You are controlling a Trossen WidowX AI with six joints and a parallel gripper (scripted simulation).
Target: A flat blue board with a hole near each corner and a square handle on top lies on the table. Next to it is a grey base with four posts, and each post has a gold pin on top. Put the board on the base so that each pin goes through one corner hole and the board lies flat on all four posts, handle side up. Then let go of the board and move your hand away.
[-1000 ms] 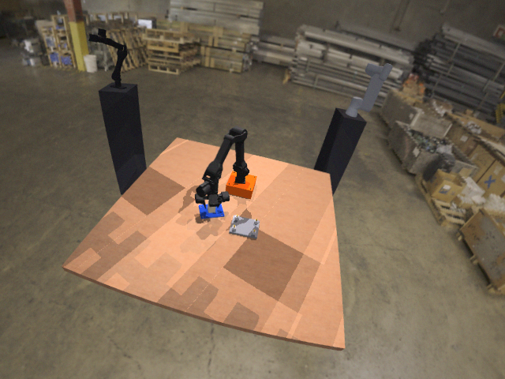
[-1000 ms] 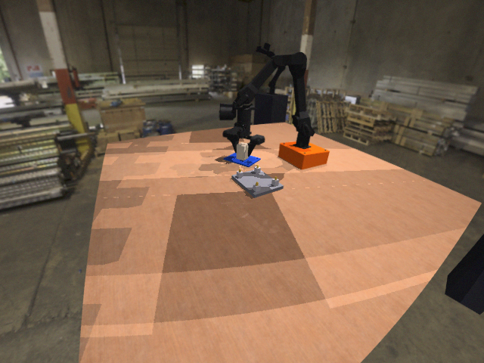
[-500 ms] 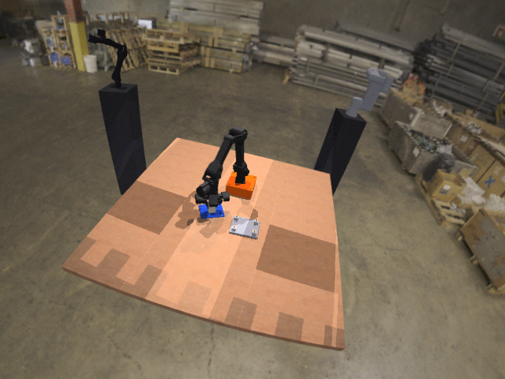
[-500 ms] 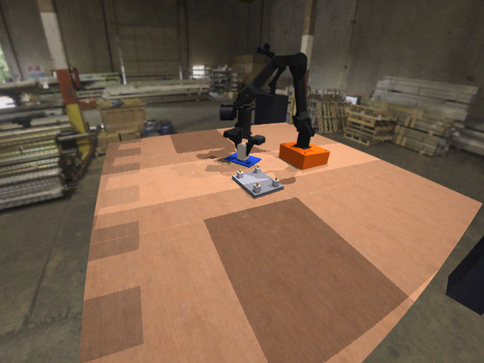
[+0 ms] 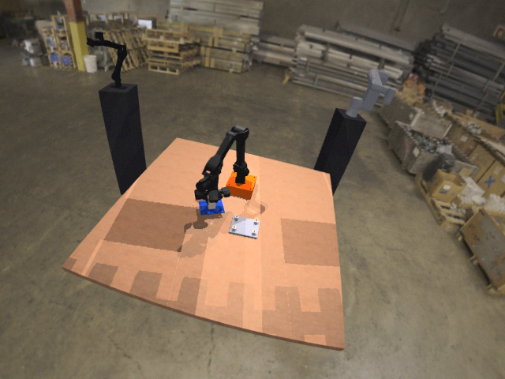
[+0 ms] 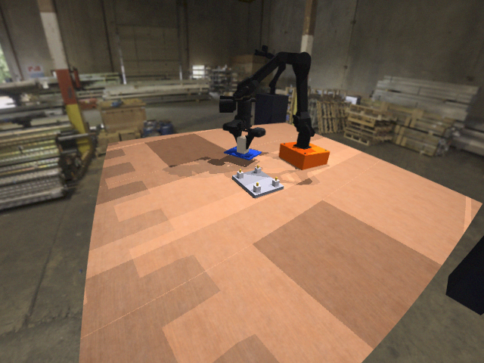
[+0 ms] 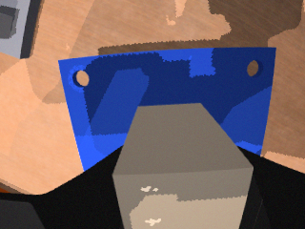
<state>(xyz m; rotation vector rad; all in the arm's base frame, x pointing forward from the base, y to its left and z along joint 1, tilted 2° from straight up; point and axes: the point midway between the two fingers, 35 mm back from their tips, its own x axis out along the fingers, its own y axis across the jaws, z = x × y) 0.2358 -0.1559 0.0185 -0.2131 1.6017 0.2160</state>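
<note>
Now: the grey base 10 cm ahead of my gripper tip, 20 cm to the left of it and 5 cm below it. Also, from my gripper tip: blue board (right at my gripper tip).
</note>
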